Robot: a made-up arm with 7 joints. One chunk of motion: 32 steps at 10 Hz.
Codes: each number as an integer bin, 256 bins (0 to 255) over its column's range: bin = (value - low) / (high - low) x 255, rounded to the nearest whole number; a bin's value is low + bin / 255 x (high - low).
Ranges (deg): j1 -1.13..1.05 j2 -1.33..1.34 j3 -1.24..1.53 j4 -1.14..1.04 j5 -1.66..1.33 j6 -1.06..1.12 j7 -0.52..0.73
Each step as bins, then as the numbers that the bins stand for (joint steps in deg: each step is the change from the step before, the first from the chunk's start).
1 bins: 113 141 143 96 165 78 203
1 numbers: -0.164 0.146 0.313 -0.319 0.275 -0.393 0.475
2 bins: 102 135 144 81 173 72 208
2 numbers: -0.258 0.084 0.324 -0.448 0.369 -0.444 0.500
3 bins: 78 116 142 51 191 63 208
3 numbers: -0.463 -0.115 0.303 -0.704 0.580 -0.521 0.500
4 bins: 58 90 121 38 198 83 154
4 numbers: -0.634 -0.388 0.074 -0.815 0.662 -0.350 0.235
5 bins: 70 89 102 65 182 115 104
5 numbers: -0.532 -0.398 -0.132 -0.584 0.474 -0.077 -0.010
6 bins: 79 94 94 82 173 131 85
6 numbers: -0.455 -0.346 -0.219 -0.439 0.369 0.060 -0.103
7 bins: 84 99 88 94 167 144 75
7 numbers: -0.412 -0.293 -0.284 -0.336 0.298 0.171 -0.152
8 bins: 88 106 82 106 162 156 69
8 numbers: -0.378 -0.220 -0.349 -0.234 0.240 0.274 -0.182
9 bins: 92 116 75 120 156 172 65
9 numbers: -0.343 -0.115 -0.425 -0.114 0.169 0.410 -0.201
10 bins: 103 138 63 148 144 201 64
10 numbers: -0.249 0.115 -0.556 0.125 0.028 0.658 -0.206
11 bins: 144 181 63 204 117 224 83
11 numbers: 0.101 0.565 -0.556 0.604 -0.288 0.855 -0.113
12 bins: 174 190 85 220 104 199 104
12 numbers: 0.358 0.659 -0.317 0.741 -0.441 0.641 -0.010
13 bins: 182 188 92 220 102 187 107
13 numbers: 0.426 0.638 -0.241 0.741 -0.464 0.539 0.005
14 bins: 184 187 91 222 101 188 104
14 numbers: 0.443 0.628 -0.251 0.758 -0.476 0.547 -0.010
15 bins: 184 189 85 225 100 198 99
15 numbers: 0.443 0.649 -0.317 0.784 -0.487 0.633 -0.035
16 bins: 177 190 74 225 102 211 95
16 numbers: 0.383 0.659 -0.436 0.784 -0.464 0.744 -0.054
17 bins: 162 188 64 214 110 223 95
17 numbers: 0.255 0.638 -0.545 0.689 -0.370 0.846 -0.054
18 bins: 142 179 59 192 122 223 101
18 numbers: 0.084 0.544 -0.599 0.501 -0.229 0.846 -0.025
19 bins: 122 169 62 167 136 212 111
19 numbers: -0.087 0.440 -0.567 0.288 -0.065 0.752 0.024
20 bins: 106 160 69 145 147 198 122
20 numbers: -0.224 0.345 -0.490 0.100 0.064 0.633 0.078
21 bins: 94 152 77 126 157 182 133
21 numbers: -0.326 0.262 -0.404 -0.063 0.181 0.496 0.132
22 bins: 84 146 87 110 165 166 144
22 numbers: -0.412 0.199 -0.295 -0.200 0.275 0.359 0.186
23 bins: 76 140 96 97 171 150 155
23 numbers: -0.480 0.136 -0.197 -0.311 0.345 0.222 0.240
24 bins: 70 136 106 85 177 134 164
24 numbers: -0.532 0.094 -0.089 -0.413 0.415 0.086 0.284
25 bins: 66 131 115 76 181 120 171
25 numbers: -0.566 0.042 0.009 -0.490 0.462 -0.034 0.318
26 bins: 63 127 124 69 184 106 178
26 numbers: -0.591 0.000 0.107 -0.550 0.497 -0.154 0.353
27 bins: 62 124 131 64 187 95 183
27 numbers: -0.600 -0.032 0.183 -0.593 0.533 -0.248 0.377
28 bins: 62 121 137 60 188 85 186
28 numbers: -0.600 -0.063 0.248 -0.627 0.544 -0.333 0.392
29 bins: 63 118 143 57 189 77 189
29 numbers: -0.591 -0.094 0.313 -0.653 0.556 -0.402 0.406
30 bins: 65 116 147 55 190 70 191
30 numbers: -0.574 -0.115 0.357 -0.670 0.568 -0.462 0.416
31 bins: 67 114 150 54 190 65 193
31 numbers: -0.557 -0.136 0.389 -0.678 0.568 -0.504 0.426
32 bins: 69 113 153 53 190 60 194
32 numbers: -0.540 -0.147 0.422 -0.687 0.568 -0.547 0.431
